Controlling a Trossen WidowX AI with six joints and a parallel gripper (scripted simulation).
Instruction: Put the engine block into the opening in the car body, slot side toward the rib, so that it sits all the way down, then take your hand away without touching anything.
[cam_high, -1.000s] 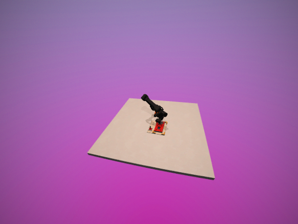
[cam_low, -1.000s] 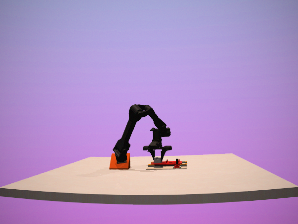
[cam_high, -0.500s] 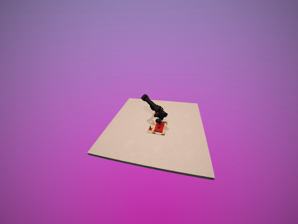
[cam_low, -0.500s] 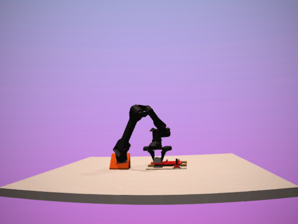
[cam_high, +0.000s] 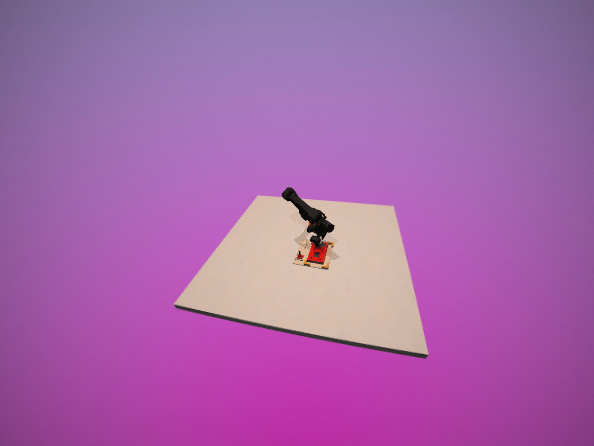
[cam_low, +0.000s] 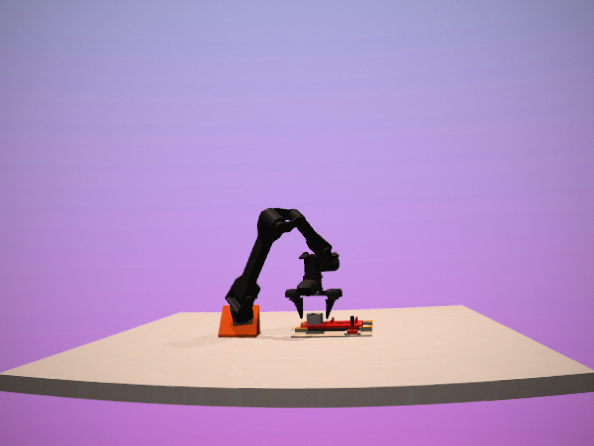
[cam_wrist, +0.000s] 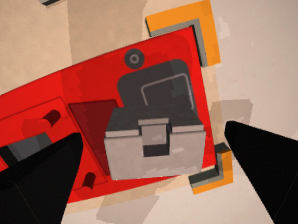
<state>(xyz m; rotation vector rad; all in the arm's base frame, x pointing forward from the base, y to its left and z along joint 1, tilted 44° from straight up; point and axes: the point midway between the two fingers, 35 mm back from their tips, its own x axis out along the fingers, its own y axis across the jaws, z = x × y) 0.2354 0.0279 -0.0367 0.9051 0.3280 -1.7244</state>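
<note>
My gripper tip is now 1 cm below the grey engine block.
</note>
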